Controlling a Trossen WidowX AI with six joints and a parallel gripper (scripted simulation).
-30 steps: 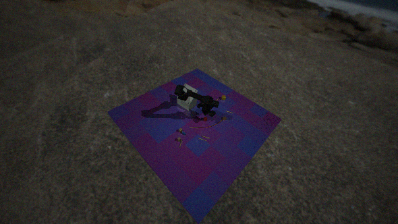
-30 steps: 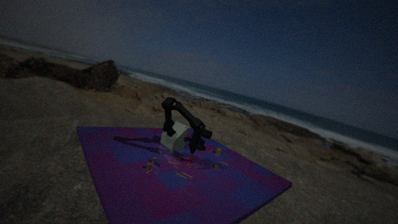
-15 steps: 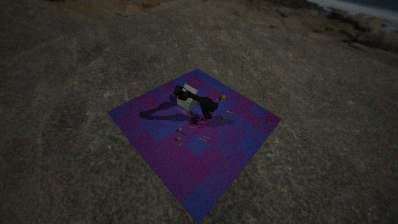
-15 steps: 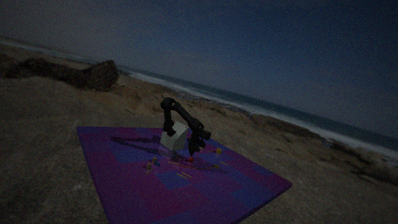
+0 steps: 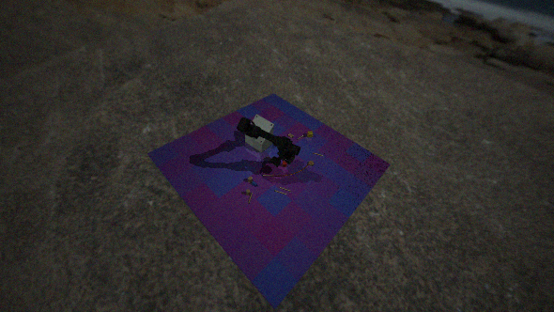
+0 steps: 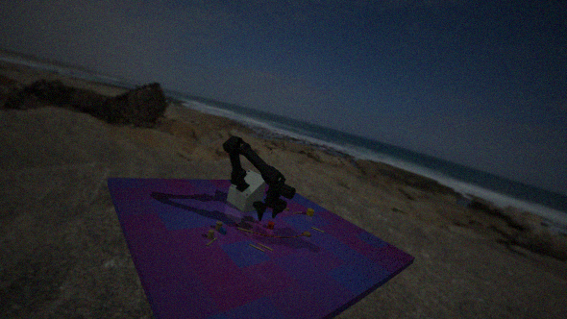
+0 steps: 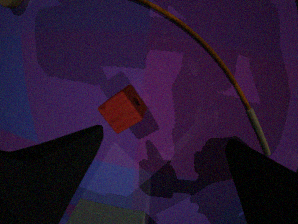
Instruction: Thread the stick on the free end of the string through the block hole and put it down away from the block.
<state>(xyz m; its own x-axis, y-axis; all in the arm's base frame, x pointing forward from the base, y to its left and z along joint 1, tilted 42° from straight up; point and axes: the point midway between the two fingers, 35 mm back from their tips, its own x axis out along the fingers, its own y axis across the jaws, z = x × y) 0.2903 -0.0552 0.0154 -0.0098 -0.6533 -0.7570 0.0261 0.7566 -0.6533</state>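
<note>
Now: the red block 4 cm to the left of my gripper tip and 4 cm below it. Round my gripper tip: yellow cube (4 cm behind, 44 cm to the left, 4 cm below); blue piece (4 cm behind, 23 cm to the right, 4 cm below); round button (14 cm ahead, 19 cm to the left, 5 cm below).
</note>
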